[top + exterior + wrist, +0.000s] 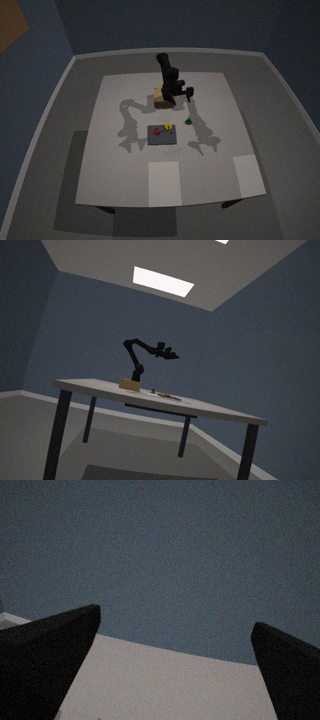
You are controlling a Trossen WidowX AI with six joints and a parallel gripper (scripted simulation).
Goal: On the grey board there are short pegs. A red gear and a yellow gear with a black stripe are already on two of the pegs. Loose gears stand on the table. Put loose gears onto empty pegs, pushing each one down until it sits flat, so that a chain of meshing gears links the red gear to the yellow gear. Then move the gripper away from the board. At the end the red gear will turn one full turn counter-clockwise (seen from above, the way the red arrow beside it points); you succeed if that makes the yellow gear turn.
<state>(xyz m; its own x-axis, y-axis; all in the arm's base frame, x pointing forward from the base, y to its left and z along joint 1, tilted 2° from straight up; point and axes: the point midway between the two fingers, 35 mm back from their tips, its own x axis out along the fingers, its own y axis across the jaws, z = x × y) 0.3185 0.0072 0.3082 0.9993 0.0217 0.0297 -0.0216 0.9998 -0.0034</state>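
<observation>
Right now the green gear is 36 cm below my gripper tip, 13 cm behind it and 12 cm to the left of it. Also, from my gripper tip: red arrow 37 cm below, 16 cm to the right, 9 cm behind; then yellow gear 36 cm below, 11 cm behind, 5 cm to the right; then red gear 36 cm below, 14 cm to the right, 8 cm behind.
</observation>
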